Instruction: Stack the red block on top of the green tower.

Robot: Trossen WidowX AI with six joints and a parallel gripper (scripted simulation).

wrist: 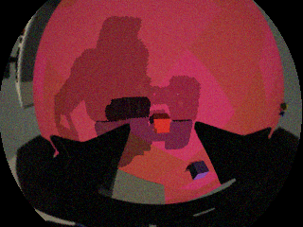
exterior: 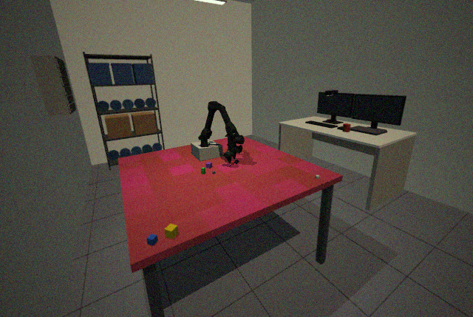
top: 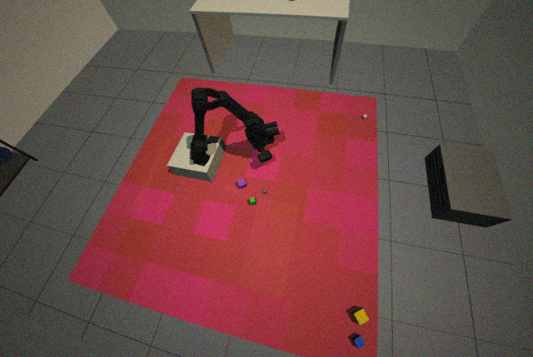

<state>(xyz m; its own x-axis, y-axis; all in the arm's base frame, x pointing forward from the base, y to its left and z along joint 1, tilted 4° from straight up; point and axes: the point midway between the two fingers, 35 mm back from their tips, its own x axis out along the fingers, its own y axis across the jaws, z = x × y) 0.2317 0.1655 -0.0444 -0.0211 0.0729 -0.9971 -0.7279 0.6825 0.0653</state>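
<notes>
My gripper tip is now 10 mm above the red block. The rest, counted from my gripper tip: purple block (180 mm to the right, 30 mm behind, 10 mm below); then small grey piece (180 mm to the right, 90 mm ahead, 20 mm below); then yellow cube (610 mm ahead, 530 mm to the right).
</notes>
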